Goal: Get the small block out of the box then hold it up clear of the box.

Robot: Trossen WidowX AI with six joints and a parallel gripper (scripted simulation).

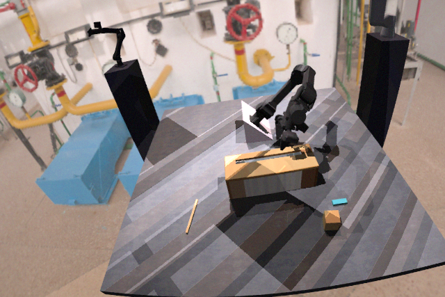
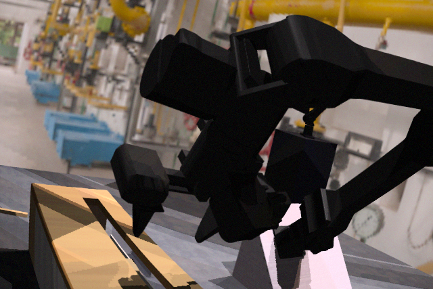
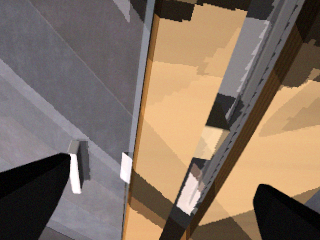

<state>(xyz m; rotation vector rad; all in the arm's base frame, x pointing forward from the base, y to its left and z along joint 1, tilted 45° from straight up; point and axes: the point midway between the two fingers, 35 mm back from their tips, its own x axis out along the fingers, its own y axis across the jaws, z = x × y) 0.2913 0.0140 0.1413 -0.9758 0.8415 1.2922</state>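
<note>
My gripper tip is now 2 cm short of the tan box, 5 cm to the left of it and 10 cm above it. Also, from my gripper tip: thin stick (22 cm ahead, 40 cm to the right, 16 cm below).
</note>
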